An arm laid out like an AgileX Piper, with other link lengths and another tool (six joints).
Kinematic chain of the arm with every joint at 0, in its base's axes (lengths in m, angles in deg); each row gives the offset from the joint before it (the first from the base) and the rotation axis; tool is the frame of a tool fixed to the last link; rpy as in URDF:
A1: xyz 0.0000 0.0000 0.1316 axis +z
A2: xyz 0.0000 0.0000 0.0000 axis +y
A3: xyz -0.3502 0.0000 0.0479 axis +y
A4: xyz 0.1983 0.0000 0.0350 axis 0.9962 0 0.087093
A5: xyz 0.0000 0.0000 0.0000 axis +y
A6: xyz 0.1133 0.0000 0.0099 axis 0.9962 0 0.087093
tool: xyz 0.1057 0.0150 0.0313 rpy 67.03 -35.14 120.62
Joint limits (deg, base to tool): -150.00..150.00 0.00..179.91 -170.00..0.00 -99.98..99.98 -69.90..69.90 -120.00..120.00
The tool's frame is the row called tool.
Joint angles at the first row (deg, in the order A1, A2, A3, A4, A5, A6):
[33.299, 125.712, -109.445, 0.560, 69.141, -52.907]
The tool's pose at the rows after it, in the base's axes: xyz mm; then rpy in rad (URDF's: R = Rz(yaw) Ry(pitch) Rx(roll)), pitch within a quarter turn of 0, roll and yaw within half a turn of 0:
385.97, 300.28, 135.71, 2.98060, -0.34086, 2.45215
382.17, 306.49, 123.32, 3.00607, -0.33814, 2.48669
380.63, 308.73, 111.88, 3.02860, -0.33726, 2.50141
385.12, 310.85, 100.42, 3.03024, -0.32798, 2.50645
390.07, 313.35, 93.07, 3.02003, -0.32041, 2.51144
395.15, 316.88, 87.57, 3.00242, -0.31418, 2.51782
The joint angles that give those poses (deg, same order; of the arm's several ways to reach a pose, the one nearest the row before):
[34.619, 127.979, -111.230, 0.345, 69.419, -53.649]
[35.616, 129.638, -111.746, 0.000, 69.557, -55.058]
[36.071, 131.024, -111.882, -0.324, 69.454, -55.803]
[36.192, 132.410, -111.893, -0.876, 68.005, -55.846]
[36.191, 133.327, -111.890, -1.140, 66.425, -55.847]
[36.191, 134.055, -111.893, -1.198, 64.678, -55.847]

